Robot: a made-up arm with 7 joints.
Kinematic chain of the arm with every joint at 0, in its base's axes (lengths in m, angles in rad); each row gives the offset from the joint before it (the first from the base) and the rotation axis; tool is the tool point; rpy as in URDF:
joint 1: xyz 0 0 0.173 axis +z
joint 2: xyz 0 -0.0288 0.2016 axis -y
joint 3: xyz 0 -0.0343 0.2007 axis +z
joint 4: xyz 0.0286 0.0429 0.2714 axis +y
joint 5: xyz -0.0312 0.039 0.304 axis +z
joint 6: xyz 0 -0.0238 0.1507 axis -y
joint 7: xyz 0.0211 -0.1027 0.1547 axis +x
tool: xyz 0 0 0 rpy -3.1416 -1.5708 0
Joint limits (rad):
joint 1: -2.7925..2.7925
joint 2: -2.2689..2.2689
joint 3: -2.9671..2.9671
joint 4: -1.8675..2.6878
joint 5: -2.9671..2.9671
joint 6: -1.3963..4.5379
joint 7: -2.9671..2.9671
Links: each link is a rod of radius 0.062 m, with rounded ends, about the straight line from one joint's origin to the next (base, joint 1, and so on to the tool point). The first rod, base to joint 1, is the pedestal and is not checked.
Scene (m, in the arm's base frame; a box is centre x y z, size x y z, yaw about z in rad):
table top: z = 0
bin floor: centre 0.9 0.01 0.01 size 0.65 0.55 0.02 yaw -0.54
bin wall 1: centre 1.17 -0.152 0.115 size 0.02 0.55 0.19 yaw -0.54
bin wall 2: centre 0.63 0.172 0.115 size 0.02 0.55 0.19 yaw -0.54
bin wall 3: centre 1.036 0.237 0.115 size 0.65 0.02 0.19 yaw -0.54
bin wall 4: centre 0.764 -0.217 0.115 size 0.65 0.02 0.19 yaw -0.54
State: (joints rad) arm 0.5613 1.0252 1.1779 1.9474 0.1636 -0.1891 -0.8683
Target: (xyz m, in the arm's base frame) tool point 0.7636 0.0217 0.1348
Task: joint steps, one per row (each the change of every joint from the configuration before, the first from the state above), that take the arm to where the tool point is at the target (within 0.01 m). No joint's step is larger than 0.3 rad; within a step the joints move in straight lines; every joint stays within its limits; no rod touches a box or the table.
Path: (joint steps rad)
1: -0.0858 -0.2849 -0.1326 -0.0565 -0.0186 0.0297 0.0000
2: -0.0859 -0.2848 -0.1327 -0.0565 -0.0186 0.0297 0.0000
3: -0.0858 -0.2849 -0.1326 -0.0565 -0.0186 0.0297 0.0000
4: -0.0858 -0.2849 -0.1326 -0.0565 -0.0187 0.0297 0.0000
5: -0.0859 -0.2849 -0.1327 -0.0565 -0.0186 0.0297 0.0000
6: -0.0858 -0.2848 -0.1326 -0.0565 -0.0186 0.0297 0.0000
7: -0.0859 -0.2849 -0.1326 -0.0565 -0.0186 0.0297 0.0000

